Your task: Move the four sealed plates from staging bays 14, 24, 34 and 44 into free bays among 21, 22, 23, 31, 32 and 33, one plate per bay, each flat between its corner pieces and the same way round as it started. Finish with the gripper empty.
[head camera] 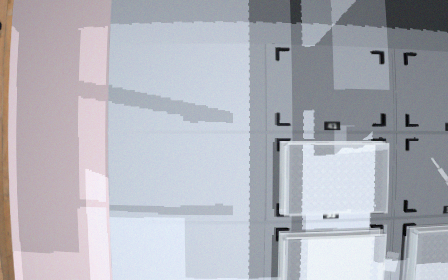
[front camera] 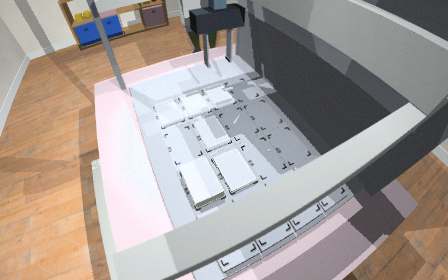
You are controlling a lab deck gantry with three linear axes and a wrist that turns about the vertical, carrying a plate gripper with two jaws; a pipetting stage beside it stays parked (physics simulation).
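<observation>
The plate gripper is raised at the far end of the deck, its jaws apart and empty. A clear-lidded plate lies flat between its corner pieces in what looks like bay 31. Beside it a plate lies in bay 21. A plate lies in bay 22, and another plate in bay 23. All look flat. The visible parts of the near-edge staging bays show corner pieces and no plate; the frame beam hides some of this area. Bay numbers are too small to read.
Another plate lies left of the bay 21 plate. A tall white box stands beside the bay 23 plate. A thin pale stick lies on the deck. A large frame beam crosses the front view.
</observation>
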